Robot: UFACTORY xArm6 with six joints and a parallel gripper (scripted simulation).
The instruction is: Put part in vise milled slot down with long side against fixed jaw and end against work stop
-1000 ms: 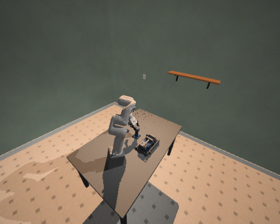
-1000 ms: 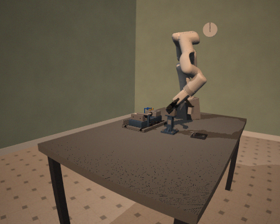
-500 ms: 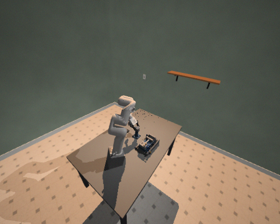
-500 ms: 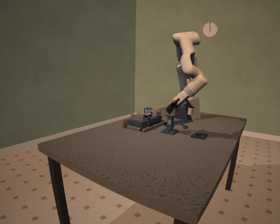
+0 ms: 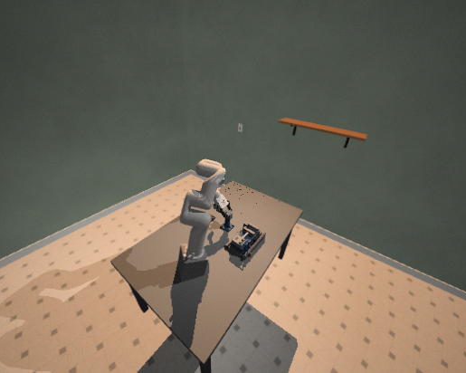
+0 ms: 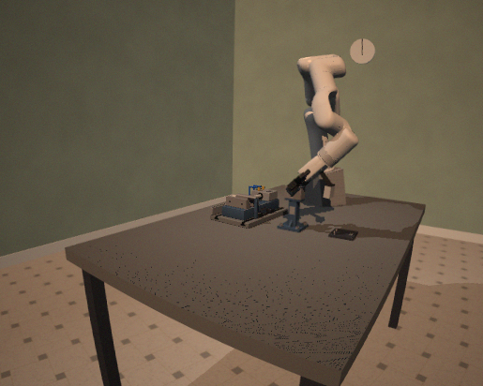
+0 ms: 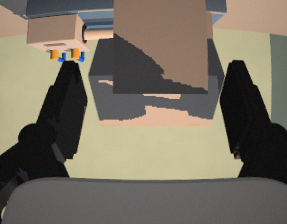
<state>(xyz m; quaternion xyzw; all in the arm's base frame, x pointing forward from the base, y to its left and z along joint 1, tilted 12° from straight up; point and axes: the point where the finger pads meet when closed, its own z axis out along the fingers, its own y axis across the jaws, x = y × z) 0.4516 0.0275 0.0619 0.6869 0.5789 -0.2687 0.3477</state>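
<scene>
Now: the part 1 cm to the right of my hand and 1 cm below it. Round my hand: air cylinder rod: 21 cm to the right, 8 cm below, 8 cm behind; then work stop: 18 cm to the right, 7 cm below, 2 cm ahead; then vise base rail: 30 cm to the right, 13 cm below, 8 cm behind.
</scene>
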